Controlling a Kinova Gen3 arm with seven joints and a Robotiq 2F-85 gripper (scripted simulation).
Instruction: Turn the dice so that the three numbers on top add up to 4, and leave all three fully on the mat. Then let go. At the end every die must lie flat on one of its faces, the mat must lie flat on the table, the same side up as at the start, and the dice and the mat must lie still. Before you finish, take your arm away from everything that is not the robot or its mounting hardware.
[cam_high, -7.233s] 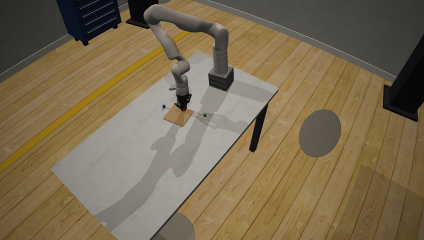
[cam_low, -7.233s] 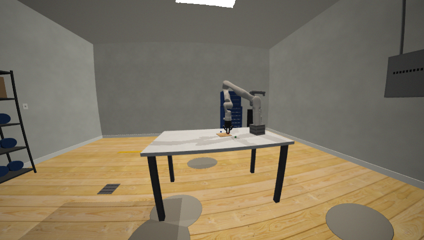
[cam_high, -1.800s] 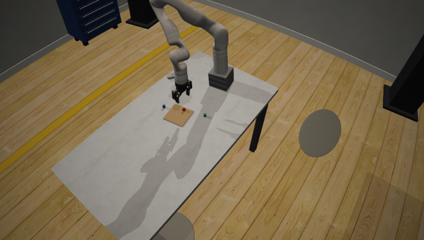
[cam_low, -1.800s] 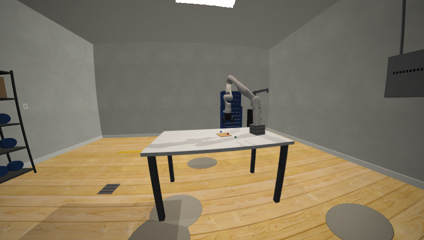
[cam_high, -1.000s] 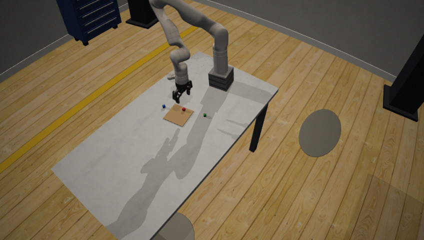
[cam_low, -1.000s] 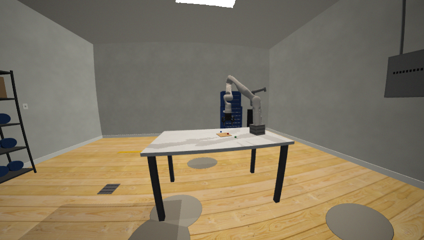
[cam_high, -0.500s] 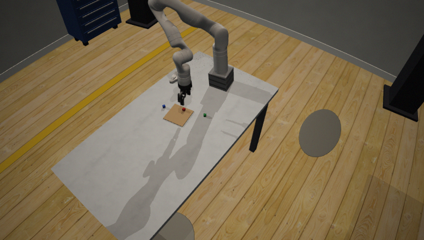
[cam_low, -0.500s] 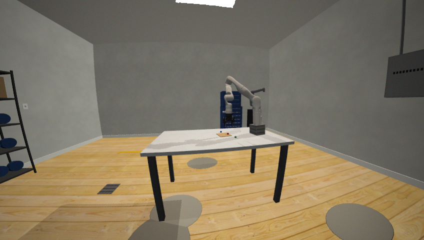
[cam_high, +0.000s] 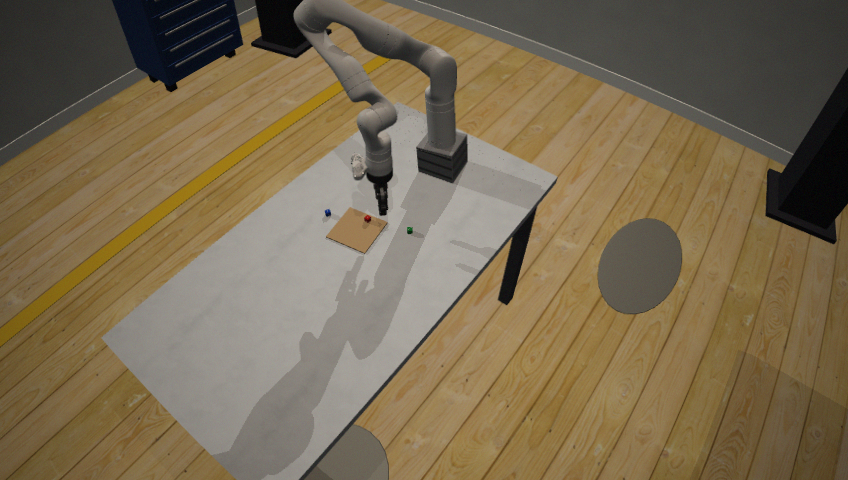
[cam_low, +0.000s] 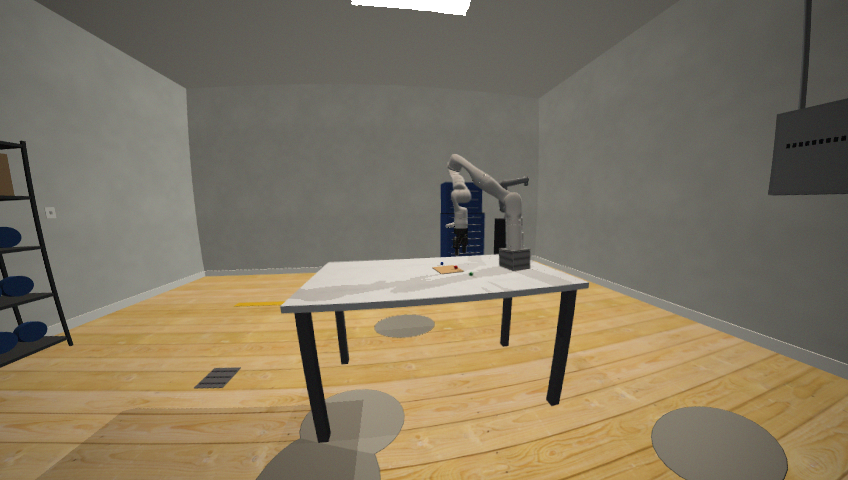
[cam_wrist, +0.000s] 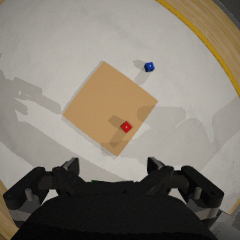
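The green die is 2 cm behind my hand, 9 cm to the left of it and 10 cm below it. From my hand the other things lie so: blue die 4 cm ahead, 18 cm to the right, 10 cm below; tan mat 5 cm ahead, 6 cm to the right, 10 cm below; red die 1 cm ahead, 5 cm to the right, 9 cm below.
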